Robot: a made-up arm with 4 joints.
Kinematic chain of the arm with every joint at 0, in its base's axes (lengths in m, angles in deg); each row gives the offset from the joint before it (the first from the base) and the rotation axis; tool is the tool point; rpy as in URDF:
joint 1: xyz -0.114 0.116 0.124 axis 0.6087 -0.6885 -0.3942
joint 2: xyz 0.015 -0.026 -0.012 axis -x
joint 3: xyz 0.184 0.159 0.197 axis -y
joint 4: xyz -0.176 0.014 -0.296 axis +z
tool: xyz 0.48 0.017 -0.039 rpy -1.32 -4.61 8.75
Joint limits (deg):
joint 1: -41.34..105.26
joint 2: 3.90..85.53
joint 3: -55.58..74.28
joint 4: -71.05..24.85
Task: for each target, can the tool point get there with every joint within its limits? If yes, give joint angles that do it. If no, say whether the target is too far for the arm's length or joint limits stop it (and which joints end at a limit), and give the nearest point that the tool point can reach.
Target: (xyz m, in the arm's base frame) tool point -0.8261 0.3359 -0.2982
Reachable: no: joint limits stop it (at a limit: joint 1, joint 3, joint 4) | nearest point -0.2876 0.2650 -0.2422 | short by 0.546 m
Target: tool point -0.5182 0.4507 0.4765
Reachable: no: joint limits stop it (at a limit: joint 2, joint 3, joint 4) | nearest point -0.2419 0.0515 0.3618 | short by 0.499 m
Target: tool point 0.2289 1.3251 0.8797
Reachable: no: too far | nearest point 0.4752 0.5267 0.4019 | short by 0.962 m
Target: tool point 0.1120 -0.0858 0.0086
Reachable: yes | joints 77.87 27.50 -33.75 -34.78
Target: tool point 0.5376 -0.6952 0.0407
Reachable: no: joint limits stop it (at a limit: joint 1, joint 2) | nearest point 0.3158 -0.3100 0.2184 | short by 0.479 m
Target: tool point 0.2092 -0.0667 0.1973
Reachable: yes | joints -23.82 63.94 -10.14 -53.48
